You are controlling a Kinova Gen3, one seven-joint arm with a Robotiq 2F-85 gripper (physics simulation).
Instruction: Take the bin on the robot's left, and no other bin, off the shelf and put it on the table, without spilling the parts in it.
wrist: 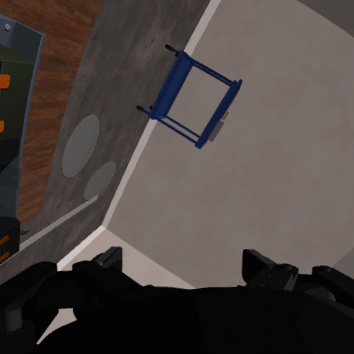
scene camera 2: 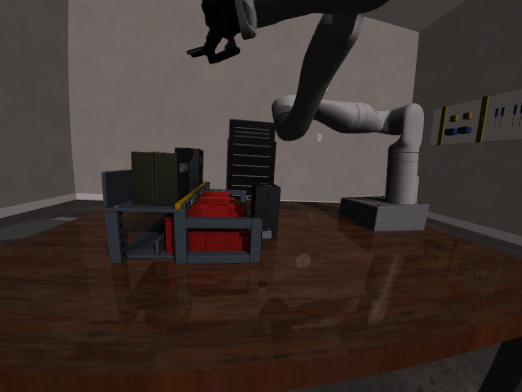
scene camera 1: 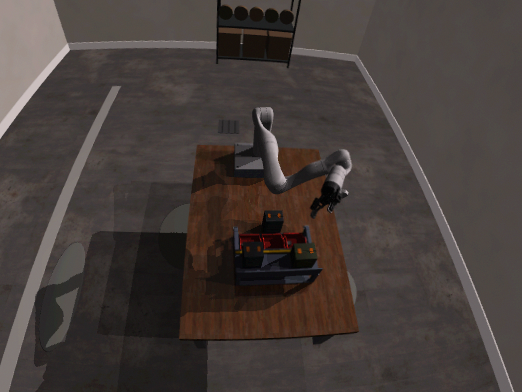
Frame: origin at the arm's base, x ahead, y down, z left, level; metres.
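Where they show: gripper, fingertip midpoint: (wrist: 182,262) (scene camera 2: 180,25) (scene camera 1: 320,214); arm's base at its link origin: (scene camera 2: 399,202).
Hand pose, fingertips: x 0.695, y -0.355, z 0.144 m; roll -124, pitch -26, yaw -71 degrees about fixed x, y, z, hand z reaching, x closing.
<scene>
Each offset is from my fingertips to the centre of the thing. Level surfaces: height alone.
Three red bins stand side by side on the lower, robot-facing part of the grey shelf (scene camera 1: 277,273) (scene camera 2: 180,245). The bin on the robot's left (scene camera 1: 297,239) (scene camera 2: 215,242) is at the right end in scene camera 1 and nearest in scene camera 2. The parts in it cannot be made out. No red bin shows in the wrist view. My gripper (scene camera 1: 322,212) (scene camera 2: 200,56) (wrist: 182,262) is open and empty. It hangs high above the table's edge on the robot's left, well above and apart from the bins, tilted so its camera faces partly toward the wall.
A green case @(dx +0.030, dy +0.291, dz -0.006 m) (scene camera 1: 304,255) (scene camera 2: 157,177) (wrist: 17,100) and a black case @(dx +0.028, dy +0.278, dz -0.237 m) (scene camera 1: 253,254) (wrist: 7,240) stand on the shelf's upper deck. Another black case @(dx -0.201, dy +0.375, dz -0.114 m) (scene camera 1: 272,221) (scene camera 2: 265,207) stands on the table @(dy +0.440 m) (scene camera 1: 215,300) (scene camera 2: 350,300) before the middle bin. A yellow strip @(dx -0.016, dy +0.333, dz -0.120 m) (scene camera 1: 276,251) runs along the deck edge.
</scene>
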